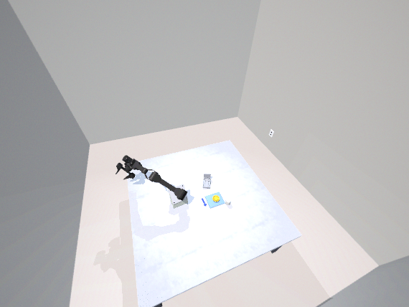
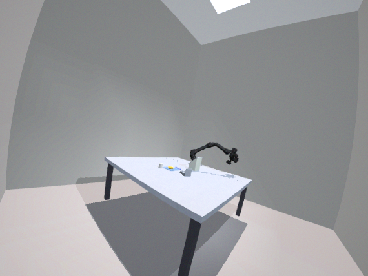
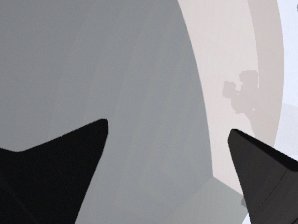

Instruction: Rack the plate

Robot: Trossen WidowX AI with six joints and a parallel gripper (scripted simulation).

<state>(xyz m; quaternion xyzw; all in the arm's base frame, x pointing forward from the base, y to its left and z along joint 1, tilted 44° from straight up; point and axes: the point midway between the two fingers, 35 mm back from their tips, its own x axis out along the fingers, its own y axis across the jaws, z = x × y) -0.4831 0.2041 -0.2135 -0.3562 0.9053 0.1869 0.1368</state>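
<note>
Now: gripper tip 830 mm short of the yellow plate, 360 mm to the left of it and 150 mm above it. Round my gripper tip: grey dish rack: 800 mm ahead, 160 mm to the right, 140 mm below; then blue mat: 820 mm ahead, 360 mm to the right, 160 mm below; then white cup: 920 mm ahead, 430 mm to the right, 140 mm below.
</note>
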